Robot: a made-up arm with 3 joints. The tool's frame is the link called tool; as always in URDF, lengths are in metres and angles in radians. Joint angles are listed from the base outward. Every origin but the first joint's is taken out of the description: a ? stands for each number. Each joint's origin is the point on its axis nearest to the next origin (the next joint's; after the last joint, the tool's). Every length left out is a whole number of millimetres.
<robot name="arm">
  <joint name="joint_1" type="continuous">
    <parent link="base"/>
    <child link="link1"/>
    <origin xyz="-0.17 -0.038 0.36" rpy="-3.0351 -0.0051 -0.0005"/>
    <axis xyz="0 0 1"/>
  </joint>
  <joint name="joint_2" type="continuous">
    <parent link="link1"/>
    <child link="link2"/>
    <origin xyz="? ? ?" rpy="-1.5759 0 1.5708"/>
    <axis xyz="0 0 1"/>
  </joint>
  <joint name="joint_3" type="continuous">
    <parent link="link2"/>
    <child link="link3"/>
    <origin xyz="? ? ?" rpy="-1.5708 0 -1.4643"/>
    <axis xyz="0 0 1"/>
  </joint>
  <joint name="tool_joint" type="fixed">
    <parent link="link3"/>
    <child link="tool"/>
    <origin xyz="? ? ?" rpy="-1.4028 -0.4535 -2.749"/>
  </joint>
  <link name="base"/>
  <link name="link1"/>
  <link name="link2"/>
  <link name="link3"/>
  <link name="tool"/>
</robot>
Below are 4 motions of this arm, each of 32 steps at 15 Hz.
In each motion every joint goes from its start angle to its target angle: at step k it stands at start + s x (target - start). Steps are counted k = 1, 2, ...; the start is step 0. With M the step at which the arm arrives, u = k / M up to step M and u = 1 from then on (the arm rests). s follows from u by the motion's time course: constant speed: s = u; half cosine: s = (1 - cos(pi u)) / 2; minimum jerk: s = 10 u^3 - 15 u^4 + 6 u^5.
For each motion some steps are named. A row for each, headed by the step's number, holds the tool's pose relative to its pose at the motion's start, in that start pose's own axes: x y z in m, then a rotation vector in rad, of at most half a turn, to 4 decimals.
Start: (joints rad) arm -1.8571 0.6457 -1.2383
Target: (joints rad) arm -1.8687 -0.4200 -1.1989
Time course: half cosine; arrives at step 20
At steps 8, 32:
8: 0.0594 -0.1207 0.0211 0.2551 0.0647 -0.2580
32: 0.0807 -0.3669 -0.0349 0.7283 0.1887 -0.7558

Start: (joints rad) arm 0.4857 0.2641 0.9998
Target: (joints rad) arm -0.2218 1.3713 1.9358
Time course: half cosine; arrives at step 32
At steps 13, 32:
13: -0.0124 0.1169 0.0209 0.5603 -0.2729 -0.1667
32: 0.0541 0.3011 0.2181 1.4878 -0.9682 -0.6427

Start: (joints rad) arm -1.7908 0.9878 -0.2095
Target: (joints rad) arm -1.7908 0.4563 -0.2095
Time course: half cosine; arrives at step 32
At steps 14, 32:
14: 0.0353 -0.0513 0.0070 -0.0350 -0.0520 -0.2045
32: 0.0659 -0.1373 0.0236 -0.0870 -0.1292 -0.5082

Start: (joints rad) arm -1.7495 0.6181 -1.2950
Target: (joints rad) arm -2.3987 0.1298 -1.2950
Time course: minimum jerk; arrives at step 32
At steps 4, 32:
4: -0.0006 -0.0051 0.0020 0.0129 -0.0011 0.0015
32: 0.0390 -0.3201 -0.0092 0.7864 0.0734 0.1563

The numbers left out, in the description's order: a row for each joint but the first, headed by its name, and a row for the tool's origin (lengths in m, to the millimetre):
joint_2: -0.115 0.018 0
joint_3: -0.113 0.363 0
tool: 0.096 -0.024 0

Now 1 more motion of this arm.
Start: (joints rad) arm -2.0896 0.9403 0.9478
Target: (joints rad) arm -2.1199 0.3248 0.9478
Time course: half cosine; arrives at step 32
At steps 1, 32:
1: 0.0002 -0.0004 0.0000 -0.0013 -0.0007 -0.0003
32: 0.0833 -0.1616 0.0418 -0.5247 -0.3021 -0.1138

